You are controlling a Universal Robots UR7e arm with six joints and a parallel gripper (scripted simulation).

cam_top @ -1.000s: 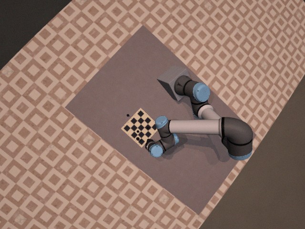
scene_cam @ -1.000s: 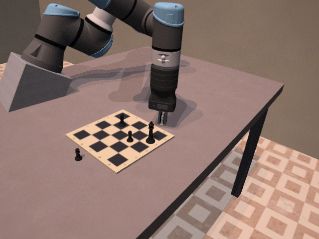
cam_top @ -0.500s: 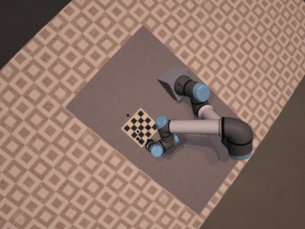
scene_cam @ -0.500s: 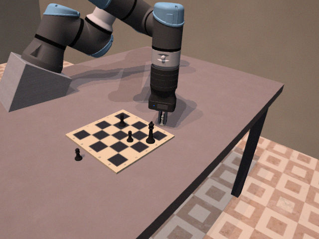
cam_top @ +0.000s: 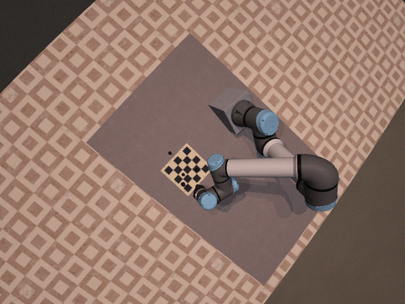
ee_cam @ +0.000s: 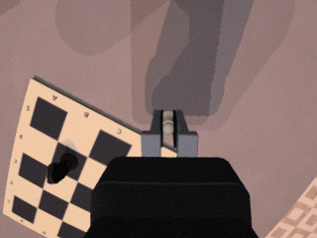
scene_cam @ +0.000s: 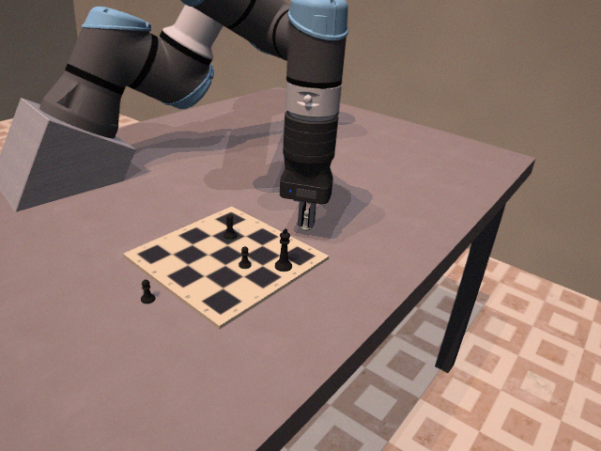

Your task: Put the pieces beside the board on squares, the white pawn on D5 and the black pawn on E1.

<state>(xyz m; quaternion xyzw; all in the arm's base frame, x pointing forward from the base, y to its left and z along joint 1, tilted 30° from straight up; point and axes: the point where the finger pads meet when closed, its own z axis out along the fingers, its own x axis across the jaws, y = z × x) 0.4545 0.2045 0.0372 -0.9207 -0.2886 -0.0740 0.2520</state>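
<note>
My hand is 90 mm to the left of the black king and 50 mm short of it. Round my hand: chessboard: 140 mm to the right, 30 mm below, 20 mm behind; white pawn: 10 mm below.
</note>
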